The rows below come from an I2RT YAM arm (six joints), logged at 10 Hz.
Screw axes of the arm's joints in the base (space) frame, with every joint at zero. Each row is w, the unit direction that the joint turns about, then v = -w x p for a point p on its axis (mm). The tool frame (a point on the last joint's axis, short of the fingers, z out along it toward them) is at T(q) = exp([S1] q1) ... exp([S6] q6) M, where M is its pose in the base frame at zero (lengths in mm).
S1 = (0, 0, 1, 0.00, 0.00, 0.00)
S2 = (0, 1, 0, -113.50, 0.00, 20.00)
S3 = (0, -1, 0, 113.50, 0.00, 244.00)
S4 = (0, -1, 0, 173.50, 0.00, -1.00)
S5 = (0, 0, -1, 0.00, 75.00, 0.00)
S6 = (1, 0, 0, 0.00, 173.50, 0.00)
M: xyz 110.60 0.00 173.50 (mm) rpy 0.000 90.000 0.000 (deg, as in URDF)
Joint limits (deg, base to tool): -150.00..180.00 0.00..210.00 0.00..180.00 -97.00..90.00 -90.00..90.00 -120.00..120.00
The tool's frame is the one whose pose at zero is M.
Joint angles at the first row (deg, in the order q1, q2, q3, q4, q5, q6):
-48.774, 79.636, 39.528, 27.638, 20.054, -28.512
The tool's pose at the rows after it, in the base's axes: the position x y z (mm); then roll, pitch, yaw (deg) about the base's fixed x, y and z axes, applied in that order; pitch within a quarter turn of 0, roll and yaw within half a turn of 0:
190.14, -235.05, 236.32, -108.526, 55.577, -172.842
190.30, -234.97, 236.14, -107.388, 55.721, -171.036
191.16, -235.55, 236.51, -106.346, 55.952, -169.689
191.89, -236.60, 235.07, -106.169, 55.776, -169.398
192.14, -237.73, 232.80, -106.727, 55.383, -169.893
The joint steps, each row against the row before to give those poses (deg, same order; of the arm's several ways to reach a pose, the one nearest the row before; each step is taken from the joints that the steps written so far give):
-0.153, 0.001, -1.157, 2.732, -1.902, -1.072
-0.065, 0.107, -0.307, 1.158, -0.874, -0.414
-0.001, 0.285, 0.000, 0.962, -0.460, -0.198
-0.043, 0.504, 0.001, 0.569, -0.152, -0.240
-0.109, 0.480, -0.001, 0.065, -0.043, -0.196

